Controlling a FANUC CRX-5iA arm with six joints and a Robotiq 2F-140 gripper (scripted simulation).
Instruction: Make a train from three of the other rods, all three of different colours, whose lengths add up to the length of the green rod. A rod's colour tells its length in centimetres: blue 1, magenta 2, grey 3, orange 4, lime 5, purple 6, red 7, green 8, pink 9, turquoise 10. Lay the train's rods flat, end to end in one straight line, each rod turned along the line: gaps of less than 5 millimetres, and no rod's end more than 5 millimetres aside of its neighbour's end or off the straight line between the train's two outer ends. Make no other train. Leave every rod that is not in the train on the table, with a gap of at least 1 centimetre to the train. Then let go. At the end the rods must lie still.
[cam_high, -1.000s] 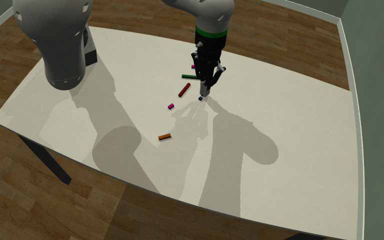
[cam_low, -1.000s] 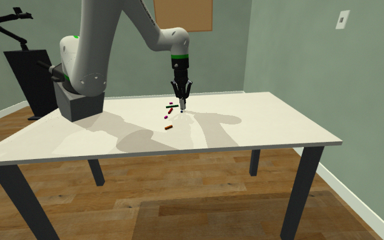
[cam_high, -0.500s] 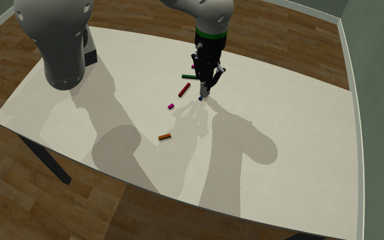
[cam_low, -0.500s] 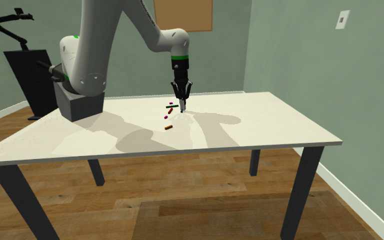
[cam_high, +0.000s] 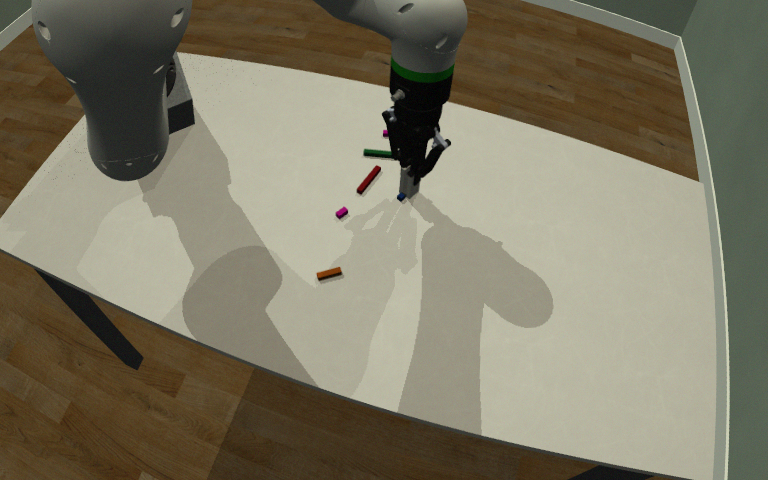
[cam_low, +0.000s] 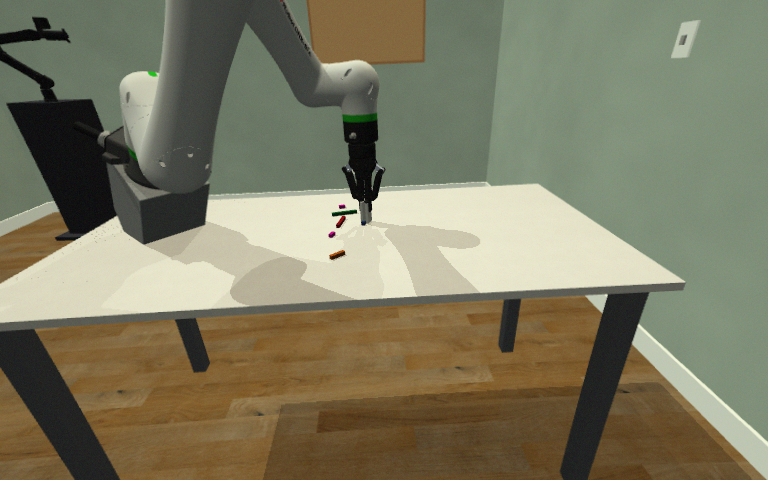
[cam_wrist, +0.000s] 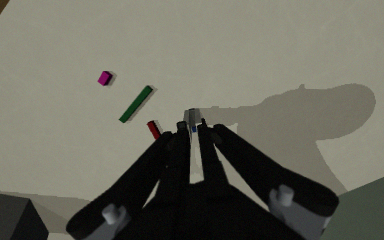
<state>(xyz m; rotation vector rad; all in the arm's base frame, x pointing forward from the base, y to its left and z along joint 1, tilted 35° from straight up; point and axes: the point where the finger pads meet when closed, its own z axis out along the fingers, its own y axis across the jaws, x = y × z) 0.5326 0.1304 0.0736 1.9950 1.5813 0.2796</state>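
Now: the grey rod 3 cm below my hand. The rest, counted from my hand: green rod 8 cm behind, 6 cm to the left, 3 cm below; red rod 8 cm behind, 1 cm to the right, 3 cm below; small blue rod 1 cm behind, 2 cm to the right, 3 cm below.
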